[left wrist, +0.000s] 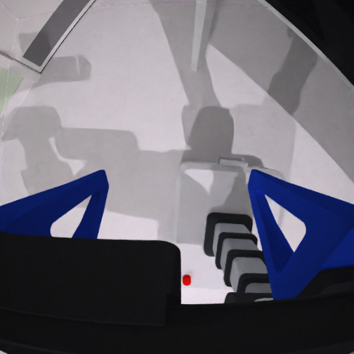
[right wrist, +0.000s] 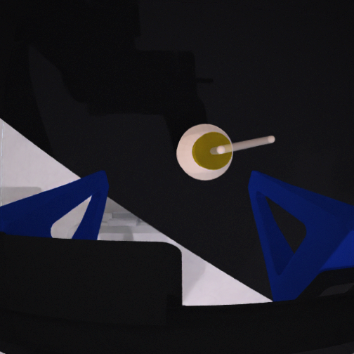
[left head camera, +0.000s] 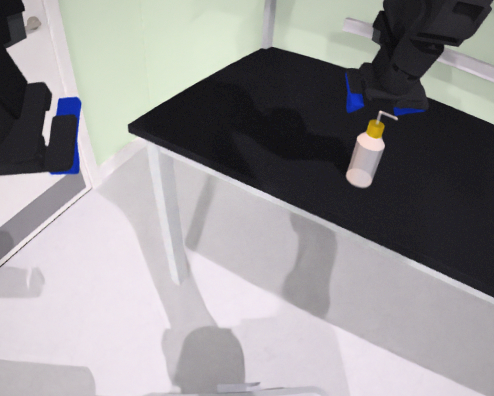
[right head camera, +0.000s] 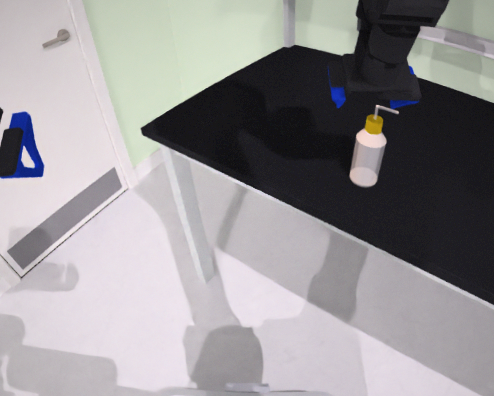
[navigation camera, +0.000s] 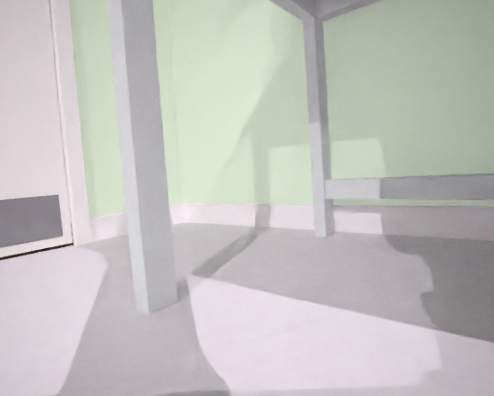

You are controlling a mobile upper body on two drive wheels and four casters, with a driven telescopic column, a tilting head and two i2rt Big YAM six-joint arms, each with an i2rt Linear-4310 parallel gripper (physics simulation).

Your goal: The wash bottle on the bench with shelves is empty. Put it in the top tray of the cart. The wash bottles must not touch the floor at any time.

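Frame: origin at the left arm's base, x left, y ahead, z down, level; millimetres.
Seen in the pictures: left gripper, fingertip midpoint: [left head camera: 34, 170] [right head camera: 9, 174]; right gripper, fingertip midpoint: [left head camera: 371, 111] [right head camera: 364, 105].
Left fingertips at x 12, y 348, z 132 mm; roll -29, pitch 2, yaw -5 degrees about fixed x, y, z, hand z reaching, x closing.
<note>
A point is followed by its place in that frame.
The wash bottle [left head camera: 367, 157] @(x -478, y 595, z 313 mm) [right head camera: 368, 155] @(x -481, y 594, z 313 mm) [right wrist: 187, 155], pale and translucent with a yellow cap and a bent spout, stands upright on the black bench top [left head camera: 210, 115] @(x -167, y 878, z 394 mm) [right head camera: 225, 110] @(x -178, y 910, z 393 mm) [right wrist: 280, 75]. My right gripper [left head camera: 385, 111] @(x -460, y 604, z 211 mm) [right head camera: 365, 106] @(x -460, y 604, z 211 mm) [right wrist: 178, 178] is open and empty, above the bench. In the right wrist view it points down, and the bottle lies just beyond the line between its fingertips, not between the fingers. My left gripper [left wrist: 177, 177] is open and empty, over the floor left of the bench; it shows partly in both head views. The cart does not show in these views.
The bench's front leg [left head camera: 167, 215] @(x -25, y 832, z 726 mm) [right head camera: 189, 215] @(x -30, y 839, z 736 mm) [navigation camera: 147, 165] @(x -37, y 848, z 913 mm) stands near the door [left head camera: 30, 200] @(x 691, y 1146, z 956 mm) [right head camera: 55, 125] @(x 630, y 1236, z 581 mm) [navigation camera: 30, 100] @(x 547, y 1358, z 643 mm). A rear leg [navigation camera: 319, 125] @(x -396, y 1352, z 805 mm) and a crossbar [navigation camera: 410, 187] @(x -606, y 1212, z 1003 mm) stand by the green wall. The robot's own base [left wrist: 192, 200] shows below the left gripper.
</note>
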